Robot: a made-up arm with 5 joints.
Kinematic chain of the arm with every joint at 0, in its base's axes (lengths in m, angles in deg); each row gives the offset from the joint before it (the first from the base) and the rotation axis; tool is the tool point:
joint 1: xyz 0 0 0.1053 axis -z
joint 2: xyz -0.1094 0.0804 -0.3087 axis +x
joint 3: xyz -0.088 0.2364 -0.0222 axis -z
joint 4: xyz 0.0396 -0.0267 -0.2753 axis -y
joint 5: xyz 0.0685 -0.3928 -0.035 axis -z
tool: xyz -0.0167 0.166 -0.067
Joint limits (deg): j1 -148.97..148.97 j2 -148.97..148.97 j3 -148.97..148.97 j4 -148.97..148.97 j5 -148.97..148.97
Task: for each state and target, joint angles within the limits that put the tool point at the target. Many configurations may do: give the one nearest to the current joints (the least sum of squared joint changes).
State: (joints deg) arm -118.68 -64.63 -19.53 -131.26 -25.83
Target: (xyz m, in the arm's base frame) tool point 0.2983 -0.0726 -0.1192
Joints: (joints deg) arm -127.10 -102.05 -6.24 -116.48 -4.79
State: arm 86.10 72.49 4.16 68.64 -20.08
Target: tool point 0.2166 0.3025 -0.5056
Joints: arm 66.73 49.76 20.48 64.04 -34.25
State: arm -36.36 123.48 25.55 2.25 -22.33
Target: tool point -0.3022 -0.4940 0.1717
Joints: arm -84.49 136.93 63.98 -5.19 -54.75
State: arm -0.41 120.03 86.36 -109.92 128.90
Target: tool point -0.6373 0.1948 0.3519
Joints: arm 3.22 134.26 81.65 -121.77 99.21
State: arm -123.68 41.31 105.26 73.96 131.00
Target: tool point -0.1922 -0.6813 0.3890
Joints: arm -101.32 81.56 148.97 78.77 148.97
